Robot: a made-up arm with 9 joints.
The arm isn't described. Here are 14 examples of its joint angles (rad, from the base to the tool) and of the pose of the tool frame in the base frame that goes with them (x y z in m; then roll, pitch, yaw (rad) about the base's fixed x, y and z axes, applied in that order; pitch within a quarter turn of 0, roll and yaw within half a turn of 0).
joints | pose
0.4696 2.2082 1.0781 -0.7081 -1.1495 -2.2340 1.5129 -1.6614 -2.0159 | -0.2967 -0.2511 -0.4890 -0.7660 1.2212 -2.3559
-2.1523 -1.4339 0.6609 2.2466 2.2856 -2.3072 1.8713 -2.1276 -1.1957 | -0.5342 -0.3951 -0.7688 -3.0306 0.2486 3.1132
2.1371 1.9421 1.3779 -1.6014 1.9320 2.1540 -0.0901 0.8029 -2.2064 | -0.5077 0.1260 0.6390 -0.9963 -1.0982 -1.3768
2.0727 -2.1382 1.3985 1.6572 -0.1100 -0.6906 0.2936 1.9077 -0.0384 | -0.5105 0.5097 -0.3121 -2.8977 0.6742 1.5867
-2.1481 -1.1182 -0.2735 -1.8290 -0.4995 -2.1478 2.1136 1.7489 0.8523 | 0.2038 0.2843 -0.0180 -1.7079 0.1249 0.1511
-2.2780 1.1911 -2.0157 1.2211 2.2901 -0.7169 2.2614 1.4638 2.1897 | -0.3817 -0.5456 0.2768 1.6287 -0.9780 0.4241
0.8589 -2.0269 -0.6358 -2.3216 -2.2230 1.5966 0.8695 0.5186 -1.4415 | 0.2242 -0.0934 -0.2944 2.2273 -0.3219 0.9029
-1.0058 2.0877 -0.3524 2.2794 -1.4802 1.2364 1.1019 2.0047 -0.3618 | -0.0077 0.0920 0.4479 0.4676 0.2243 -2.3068
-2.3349 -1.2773 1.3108 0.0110 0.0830 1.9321 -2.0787 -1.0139 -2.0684 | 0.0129 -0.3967 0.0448 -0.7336 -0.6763 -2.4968
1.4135 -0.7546 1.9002 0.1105 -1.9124 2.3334 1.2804 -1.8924 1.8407 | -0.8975 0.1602 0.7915 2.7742 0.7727 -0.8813
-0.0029 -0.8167 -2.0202 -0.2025 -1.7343 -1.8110 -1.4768 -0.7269 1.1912 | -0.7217 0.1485 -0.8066 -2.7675 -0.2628 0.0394
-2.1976 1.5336 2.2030 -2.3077 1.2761 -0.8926 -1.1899 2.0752 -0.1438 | -1.0251 0.2018 0.4255 -1.2764 1.0894 1.7741
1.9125 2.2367 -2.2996 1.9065 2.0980 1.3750 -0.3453 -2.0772 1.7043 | -0.6796 0.4692 -0.4723 -2.6240 -0.3416 2.4198
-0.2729 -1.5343 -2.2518 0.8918 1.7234 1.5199 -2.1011 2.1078 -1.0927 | -0.8710 -0.2070 -0.3378 1.6372 0.2946 -2.8673
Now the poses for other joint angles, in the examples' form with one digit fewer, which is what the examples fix.
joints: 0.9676 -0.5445 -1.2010 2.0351 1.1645 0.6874 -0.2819 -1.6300 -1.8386
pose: -0.206 -0.830 0.264 -2.001 -1.034 -2.584
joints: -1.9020 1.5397 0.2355 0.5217 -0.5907 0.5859 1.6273 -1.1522 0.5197
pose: 0.575 0.147 -0.013 1.570 0.051 2.377
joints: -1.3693 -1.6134 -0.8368 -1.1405 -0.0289 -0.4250 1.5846 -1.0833 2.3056
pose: 0.279 0.438 0.265 1.162 -0.248 2.313
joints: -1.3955 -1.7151 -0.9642 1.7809 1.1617 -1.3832 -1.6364 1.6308 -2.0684
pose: -0.420 0.390 -0.651 2.855 0.188 1.058
